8 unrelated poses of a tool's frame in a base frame.
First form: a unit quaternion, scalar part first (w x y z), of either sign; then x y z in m.
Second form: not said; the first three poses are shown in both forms.
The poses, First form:
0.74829, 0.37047, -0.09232, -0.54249, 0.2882, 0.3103, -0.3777
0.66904, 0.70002, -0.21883, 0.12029, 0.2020, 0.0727, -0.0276
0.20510, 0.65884, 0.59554, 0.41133, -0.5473, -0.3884, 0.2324
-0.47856, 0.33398, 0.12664, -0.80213, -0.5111, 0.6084, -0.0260
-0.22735, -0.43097, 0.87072, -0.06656, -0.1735, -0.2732, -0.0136
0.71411, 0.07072, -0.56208, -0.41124, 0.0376, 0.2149, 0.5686
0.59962, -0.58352, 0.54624, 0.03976, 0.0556, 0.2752, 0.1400
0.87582, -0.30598, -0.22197, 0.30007, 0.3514, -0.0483, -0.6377
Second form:
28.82, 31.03, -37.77, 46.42, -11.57, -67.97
20.20, 7.27, -2.76, 90.43, -28.27, 15.54
-54.73, -38.84, 23.24, 105.23, 95.12, 65.70
-51.11, 60.84, -2.60, -46.71, -17.71, 112.20
-17.35, -27.32, -1.36, 68.03, -137.44, 10.51
3.76, 21.49, 56.86, 8.98, -71.35, -52.20
5.56, 27.52, 14.00, -77.52, 72.57, 5.28
35.14, -4.83, -63.77, -36.59, -26.54, 35.88

